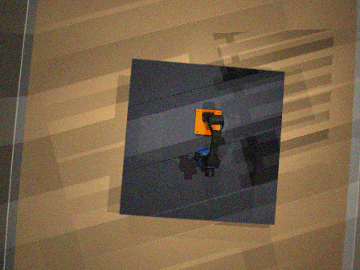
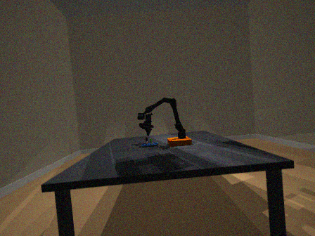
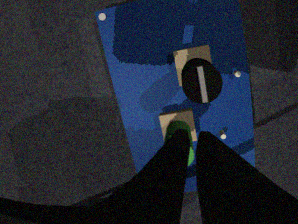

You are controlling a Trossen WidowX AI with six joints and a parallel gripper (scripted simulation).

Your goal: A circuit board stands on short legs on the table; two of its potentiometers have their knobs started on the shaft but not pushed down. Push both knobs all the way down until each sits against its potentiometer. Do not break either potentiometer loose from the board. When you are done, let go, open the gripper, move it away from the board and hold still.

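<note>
The green knob lies 50 mm below my gripper tip, 20 mm behind it and 10 mm to the left of it.
</note>
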